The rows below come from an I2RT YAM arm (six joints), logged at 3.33 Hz.
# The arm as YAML. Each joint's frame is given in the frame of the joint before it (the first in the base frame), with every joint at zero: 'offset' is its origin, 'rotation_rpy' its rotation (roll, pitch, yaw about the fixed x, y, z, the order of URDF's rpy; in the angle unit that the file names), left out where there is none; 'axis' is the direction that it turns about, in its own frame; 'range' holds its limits. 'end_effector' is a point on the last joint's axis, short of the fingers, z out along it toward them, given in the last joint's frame.
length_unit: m
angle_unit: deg
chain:
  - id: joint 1
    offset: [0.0, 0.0, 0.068]
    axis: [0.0, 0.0, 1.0]
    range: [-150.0, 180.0]
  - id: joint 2
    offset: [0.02, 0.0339, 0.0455]
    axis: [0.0, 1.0, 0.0]
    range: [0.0, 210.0]
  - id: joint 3
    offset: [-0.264, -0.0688, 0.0]
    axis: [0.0, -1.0, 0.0]
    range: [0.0, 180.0]
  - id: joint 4
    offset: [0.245, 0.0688, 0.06]
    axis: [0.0, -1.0, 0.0]
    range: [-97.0, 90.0]
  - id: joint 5
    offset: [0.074, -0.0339, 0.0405]
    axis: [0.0, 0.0, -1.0]
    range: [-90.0, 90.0]
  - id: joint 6
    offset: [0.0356, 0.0, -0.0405]
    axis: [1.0, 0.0, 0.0]
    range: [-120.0, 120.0]
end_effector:
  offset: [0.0, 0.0, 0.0]
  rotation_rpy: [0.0, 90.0, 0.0]
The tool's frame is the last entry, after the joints.
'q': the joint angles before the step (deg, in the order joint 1, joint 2, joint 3, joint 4, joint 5, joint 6). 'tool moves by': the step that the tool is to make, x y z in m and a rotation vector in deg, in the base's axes. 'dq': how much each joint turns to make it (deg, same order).
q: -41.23, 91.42, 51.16, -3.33, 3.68, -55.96
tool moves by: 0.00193, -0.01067, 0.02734, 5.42, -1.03, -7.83
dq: -0.99, 0.02, 7.88, -11.34, 1.45, 8.22
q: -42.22, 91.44, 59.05, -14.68, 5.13, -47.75
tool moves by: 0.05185, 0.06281, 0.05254, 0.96, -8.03, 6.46
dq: 13.75, -2.69, 7.95, -5.55, 1.38, 9.01
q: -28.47, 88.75, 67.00, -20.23, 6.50, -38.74
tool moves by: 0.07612, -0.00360, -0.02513, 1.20, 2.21, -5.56
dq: 5.23, 16.92, 14.47, -1.46, 7.70, 7.69
